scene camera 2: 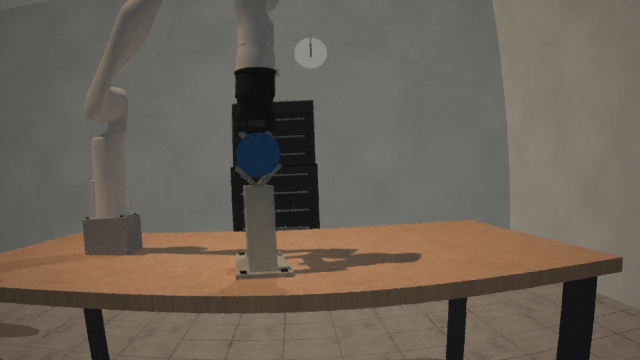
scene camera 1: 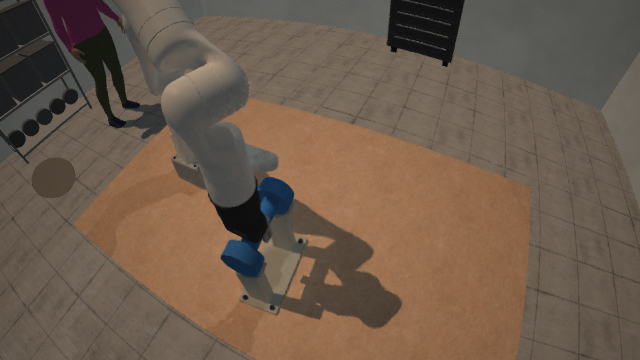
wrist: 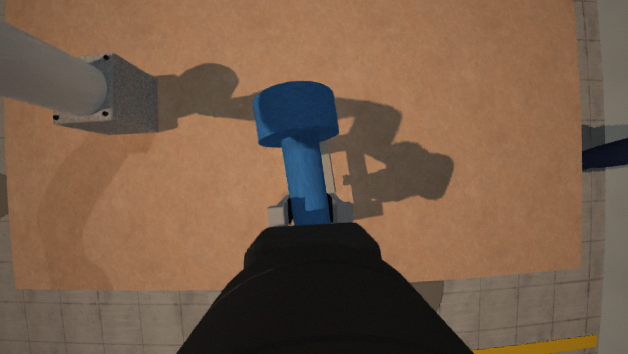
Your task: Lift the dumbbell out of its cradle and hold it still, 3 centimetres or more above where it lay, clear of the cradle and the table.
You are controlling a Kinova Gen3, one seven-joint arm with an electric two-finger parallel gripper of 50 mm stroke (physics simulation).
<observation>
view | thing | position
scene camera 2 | blue dumbbell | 258, 154
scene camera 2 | pale cradle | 262, 260
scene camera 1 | my gripper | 259, 234
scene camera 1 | blue dumbbell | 243, 256
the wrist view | my gripper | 310, 204
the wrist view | blue dumbbell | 295, 116
</observation>
